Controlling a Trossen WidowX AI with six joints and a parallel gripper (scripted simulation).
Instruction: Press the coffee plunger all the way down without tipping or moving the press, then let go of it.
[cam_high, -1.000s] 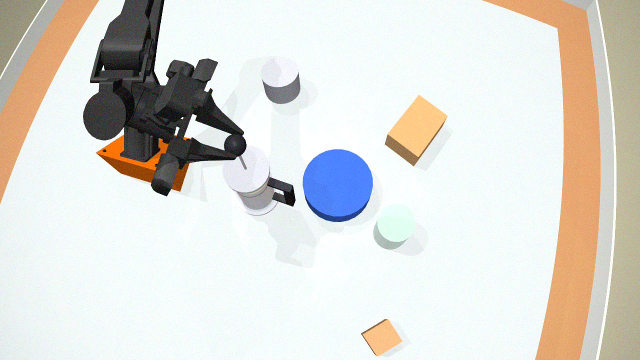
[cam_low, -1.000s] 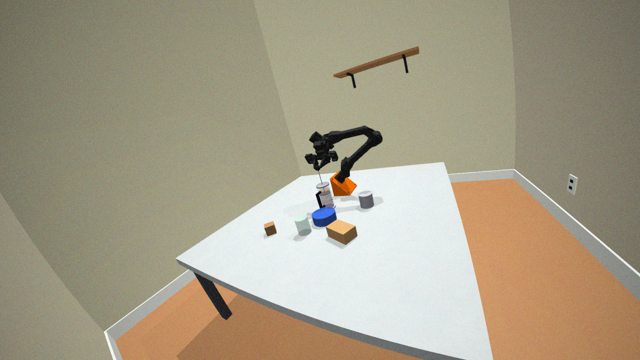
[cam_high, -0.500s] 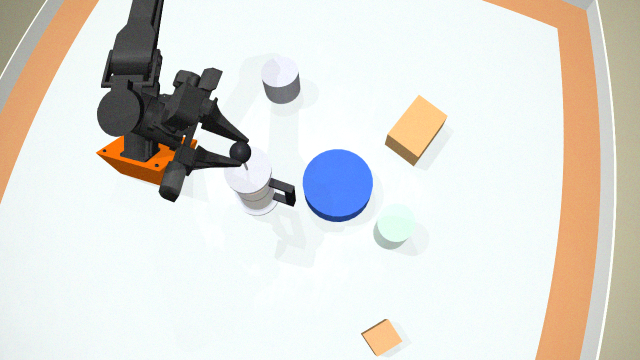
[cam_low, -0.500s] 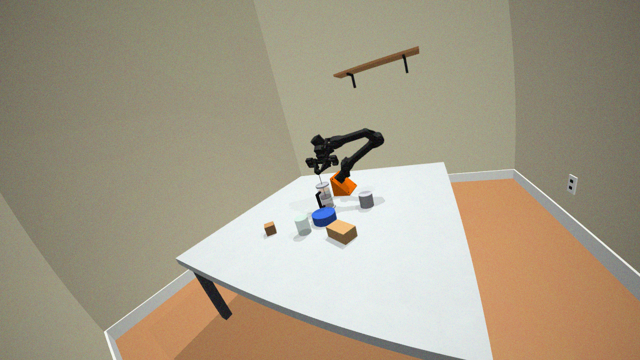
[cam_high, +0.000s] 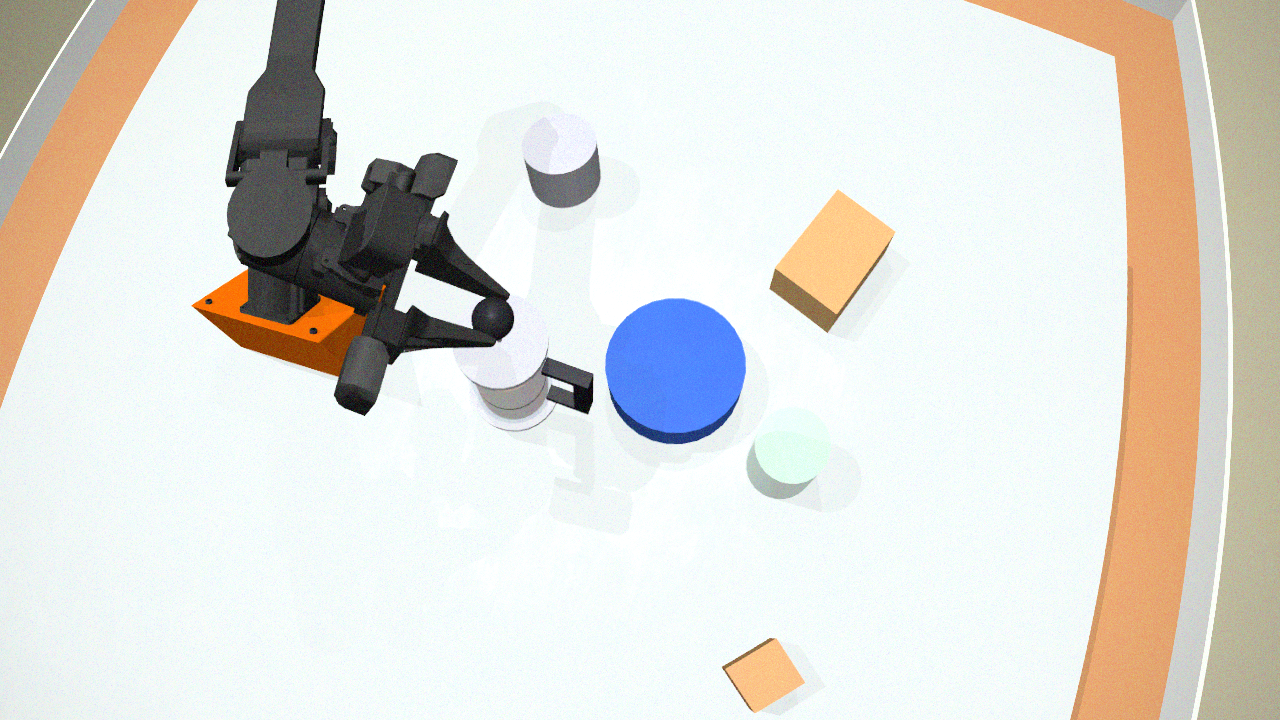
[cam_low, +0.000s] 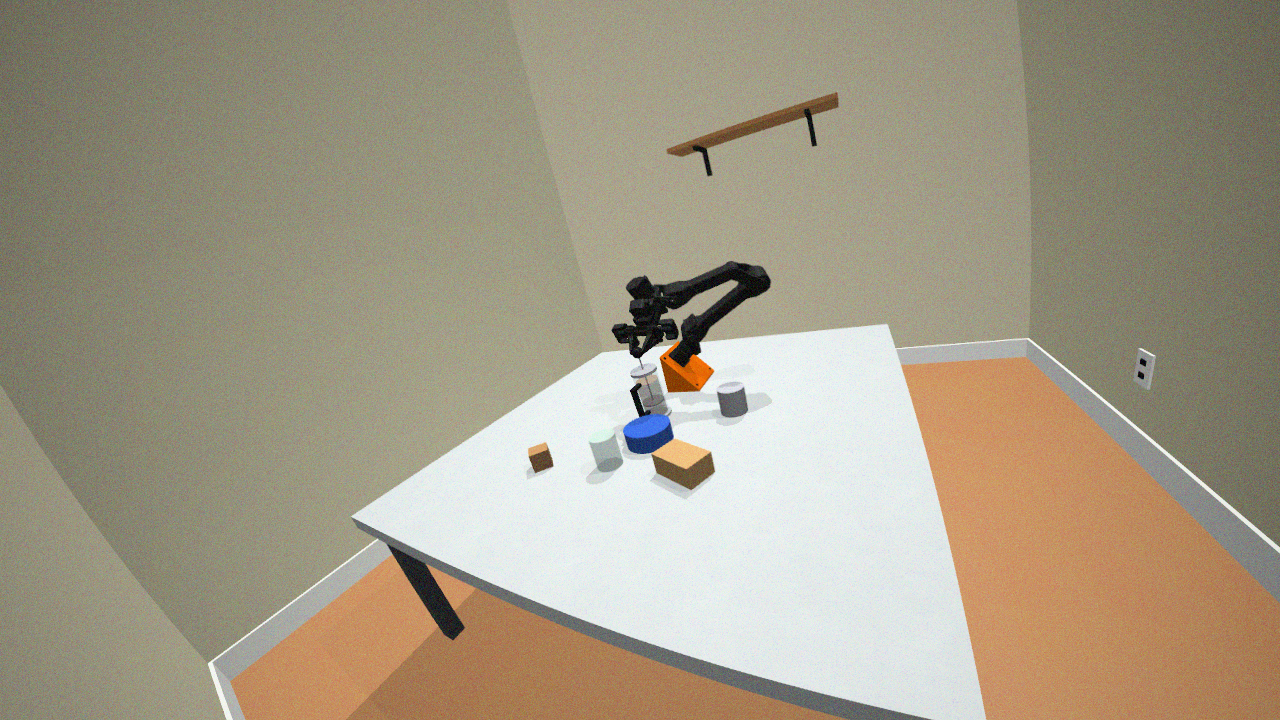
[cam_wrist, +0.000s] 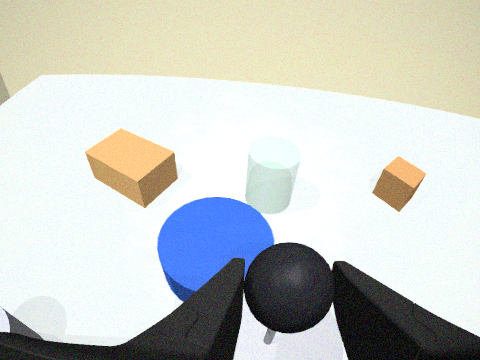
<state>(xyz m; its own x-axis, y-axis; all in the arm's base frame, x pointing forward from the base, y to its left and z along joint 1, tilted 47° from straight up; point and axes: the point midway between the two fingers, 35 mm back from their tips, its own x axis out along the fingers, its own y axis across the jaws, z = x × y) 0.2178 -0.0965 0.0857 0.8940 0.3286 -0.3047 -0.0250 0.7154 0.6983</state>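
Right now the coffee press is 10 cm below my gripper tip. Round my gripper tip: blue disc 12 cm ahead, 4 cm to the left, 18 cm below; then grey cylinder 4 cm behind, 23 cm to the left, 16 cm below; then pale green cylinder 23 cm ahead, 1 cm to the right, 16 cm below.
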